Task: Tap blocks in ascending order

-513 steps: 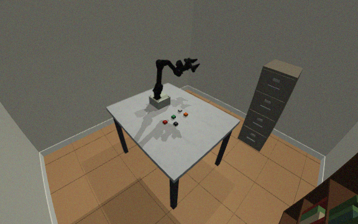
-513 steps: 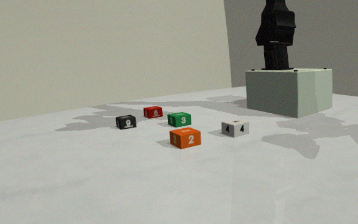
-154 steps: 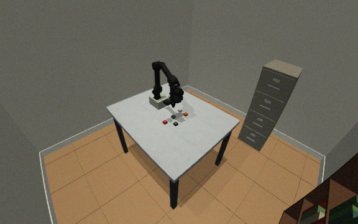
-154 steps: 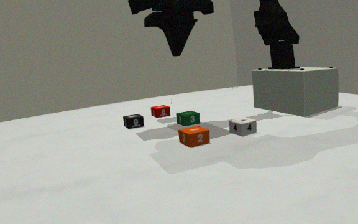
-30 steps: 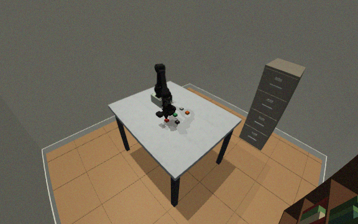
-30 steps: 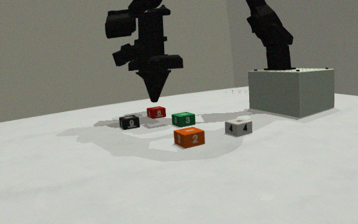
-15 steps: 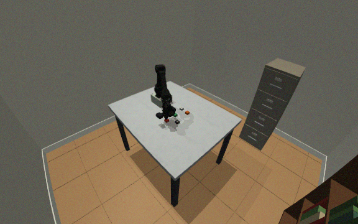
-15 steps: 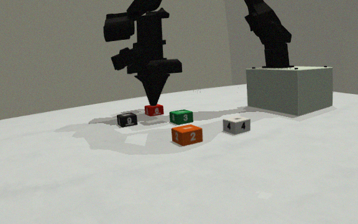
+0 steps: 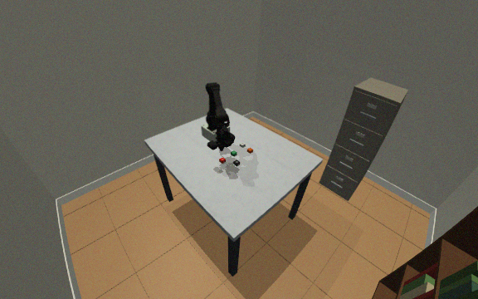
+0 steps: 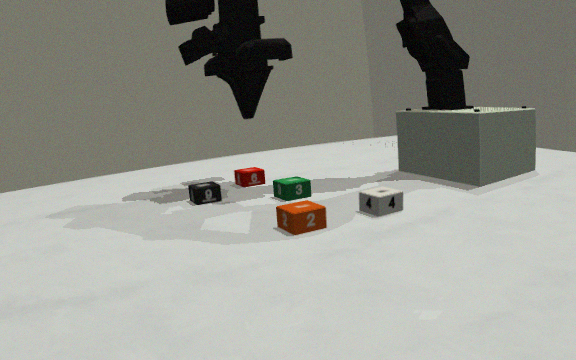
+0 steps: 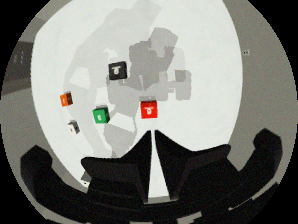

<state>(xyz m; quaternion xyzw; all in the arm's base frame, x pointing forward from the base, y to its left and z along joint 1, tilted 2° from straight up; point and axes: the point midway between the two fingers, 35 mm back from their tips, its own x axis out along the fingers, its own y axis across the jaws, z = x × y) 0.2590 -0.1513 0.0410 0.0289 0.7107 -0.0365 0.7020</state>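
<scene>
Now: gripper tip 9 cm short of the black block, 8 cm above it and 5 cm to the right of it. Also, from my gripper tip: orange block: 22 cm to the left, 8 cm below, 7 cm ahead; red block: 8 cm below, 1 cm ahead; green block: 11 cm to the left, 8 cm below, 1 cm ahead.
</scene>
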